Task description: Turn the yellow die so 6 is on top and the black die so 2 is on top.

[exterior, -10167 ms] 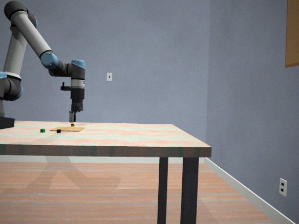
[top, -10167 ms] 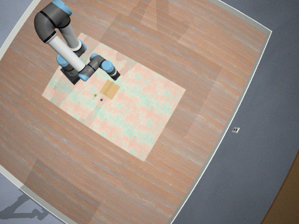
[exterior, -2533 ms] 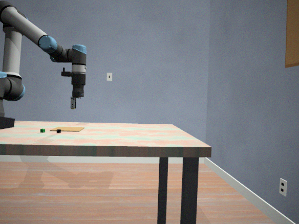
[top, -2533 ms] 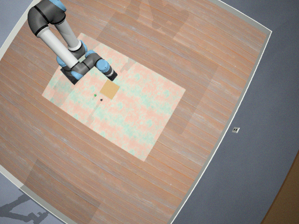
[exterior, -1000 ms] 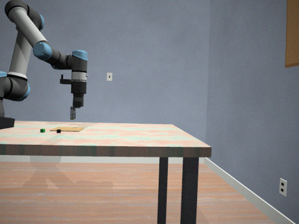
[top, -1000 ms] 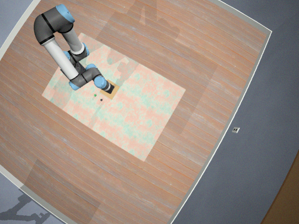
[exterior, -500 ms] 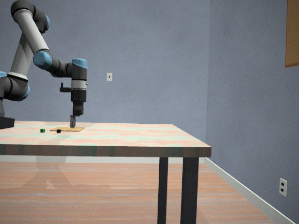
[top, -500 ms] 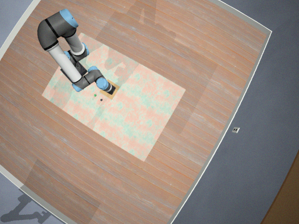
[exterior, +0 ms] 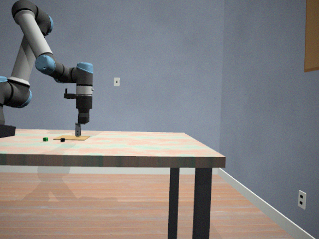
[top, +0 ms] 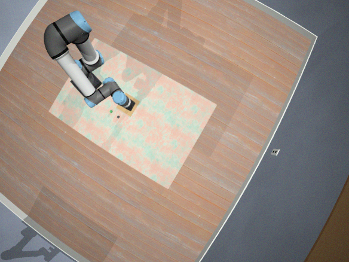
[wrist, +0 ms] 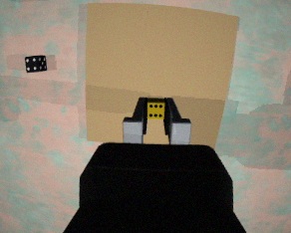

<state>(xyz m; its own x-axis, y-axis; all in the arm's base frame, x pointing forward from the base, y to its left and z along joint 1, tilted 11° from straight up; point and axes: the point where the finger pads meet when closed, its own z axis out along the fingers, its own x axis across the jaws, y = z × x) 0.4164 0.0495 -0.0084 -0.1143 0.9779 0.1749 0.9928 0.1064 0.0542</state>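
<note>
Now: hand 1 cm above the yellow die. The rest, counted from my hand: black die (13 cm to the right, 3 cm behind, 2 cm below); tan mat (3 cm below, 2 cm behind); green die (12 cm to the right, 11 cm behind, 2 cm below).
</note>
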